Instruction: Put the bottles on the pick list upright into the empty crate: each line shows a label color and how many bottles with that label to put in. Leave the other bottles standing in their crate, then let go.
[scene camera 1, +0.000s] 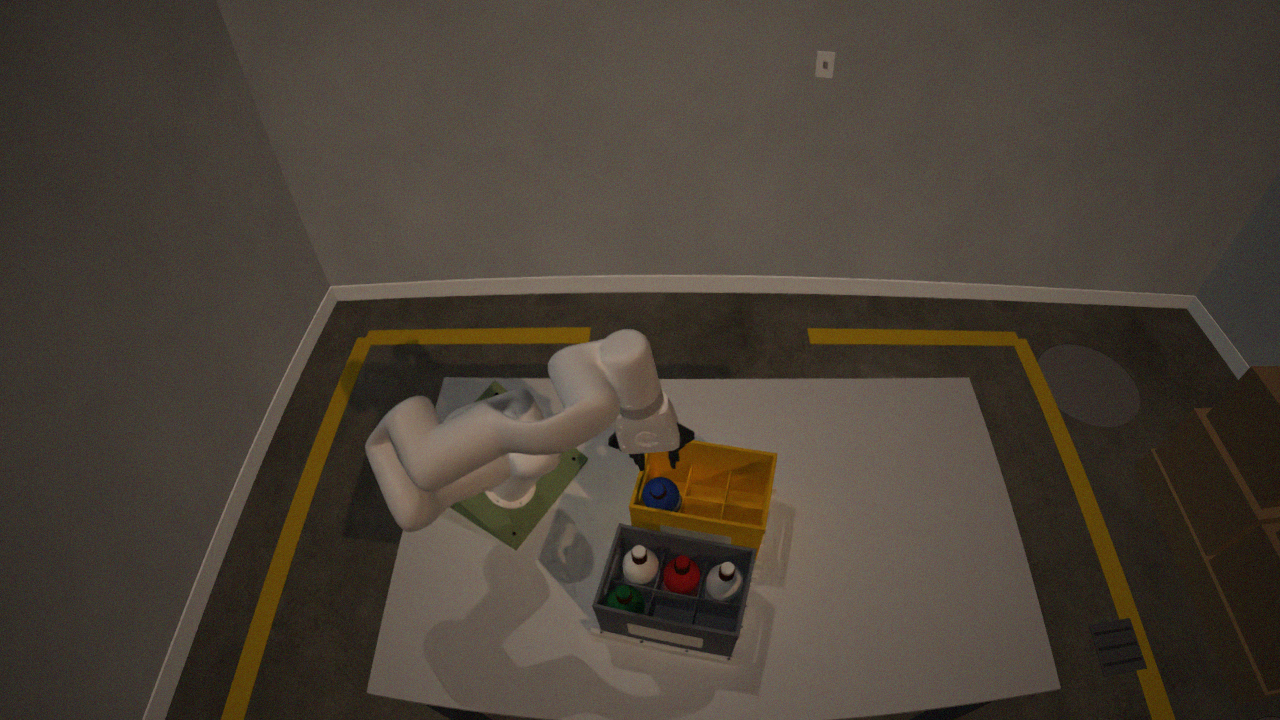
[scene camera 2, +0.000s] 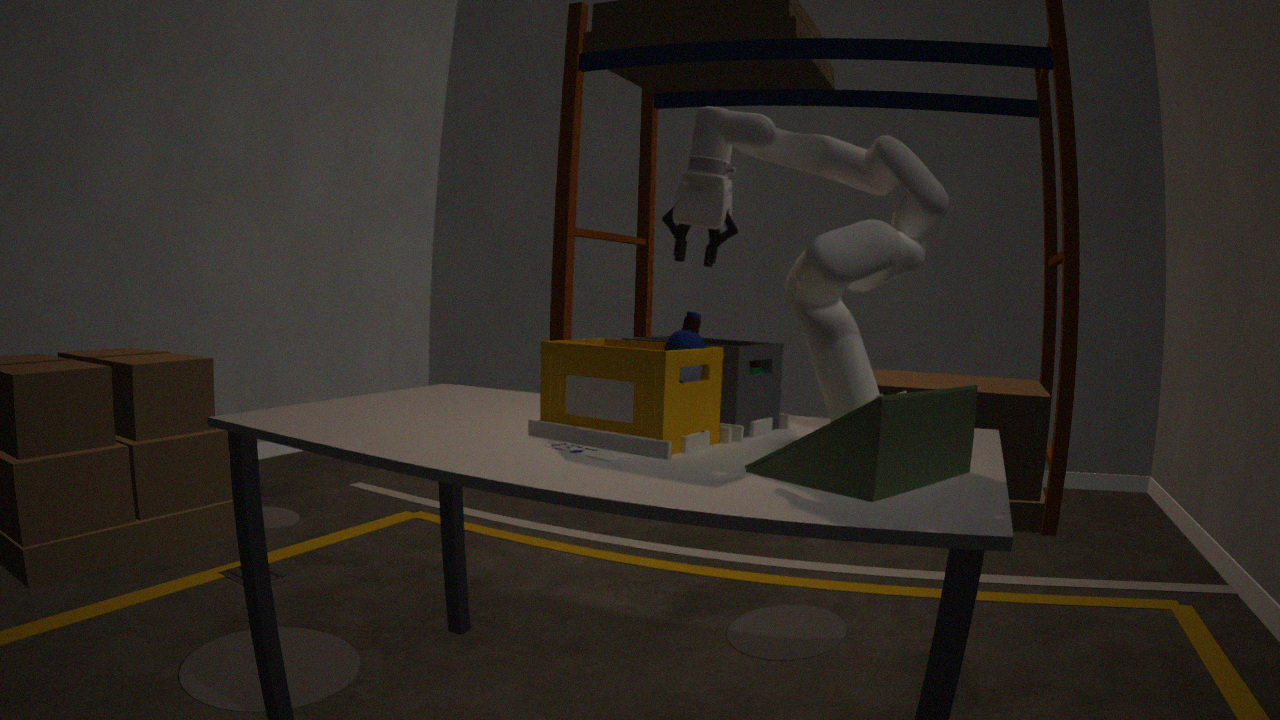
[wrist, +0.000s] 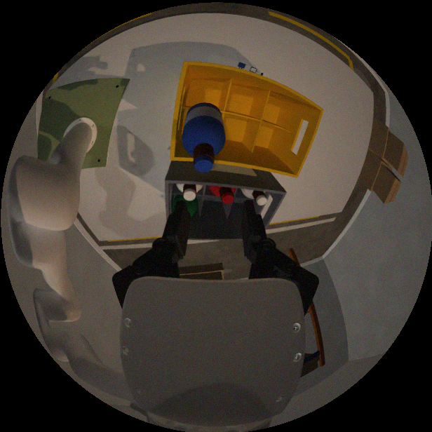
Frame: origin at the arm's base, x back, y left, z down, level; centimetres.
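Seen in the pictures: gripper, fingertip midpoint: (scene camera 1: 658, 463) (scene camera 2: 693, 263); arm's base, origin of the base link: (scene camera 1: 508, 482).
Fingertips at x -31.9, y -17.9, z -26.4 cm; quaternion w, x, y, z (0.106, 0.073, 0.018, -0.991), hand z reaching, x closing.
Pixels of each thing's top centre, then the offset from my fingertips to it. Level surfaces: height alone.
- blue bottle, middle of its top: (scene camera 2: 685, 311) (scene camera 1: 660, 476) dx -0.8, dy +2.7, dz +8.8 cm
- grey crate, middle of its top: (scene camera 1: 676, 578) (scene camera 2: 703, 340) dx +0.0, dy -17.0, dz +14.9 cm
- white bottle, middle of its top: (scene camera 1: 638, 550) dx +5.8, dy -9.1, dz +16.1 cm
- red bottle, middle of its top: (scene camera 1: 682, 561) dx -2.0, dy -12.9, dz +16.1 cm
- pale grey-white bottle, middle of its top: (scene camera 1: 727, 567) dx -10.1, dy -16.3, dz +16.1 cm
- green bottle, middle of its top: (scene camera 1: 623, 591) dx +10.2, dy -17.1, dz +16.1 cm
- table, its level: dz +32.4 cm
A blue bottle (scene camera 1: 660, 494) (scene camera 2: 685, 340) (wrist: 204, 132) with a pale label stands in a corner compartment of the yellow crate (scene camera 1: 648, 519) (scene camera 2: 689, 411) (wrist: 309, 142). The grey crate (scene camera 1: 608, 619) (scene camera 2: 760, 394) (wrist: 220, 172) beside it holds a white bottle (scene camera 1: 640, 565) (wrist: 189, 192), a red bottle (scene camera 1: 682, 574) (wrist: 227, 194), a pale grey-white bottle (scene camera 1: 723, 581) (wrist: 260, 197) and a green bottle (scene camera 1: 624, 598) (wrist: 184, 205). My gripper (scene camera 1: 656, 462) (scene camera 2: 694, 260) (wrist: 214, 211) is open and empty, high above the crates, clear of the blue bottle's cap.
Small printed marks (scene camera 2: 572, 445) (wrist: 253, 70) lie on the table (scene camera 1: 895, 537) beside the yellow crate. The green wedge-shaped base (scene camera 1: 514, 528) (scene camera 2: 921, 447) (wrist: 112, 107) carries the arm. A tall rack (scene camera 2: 562, 223) and stacked cartons (scene camera 2: 62, 447) stand beyond the table.
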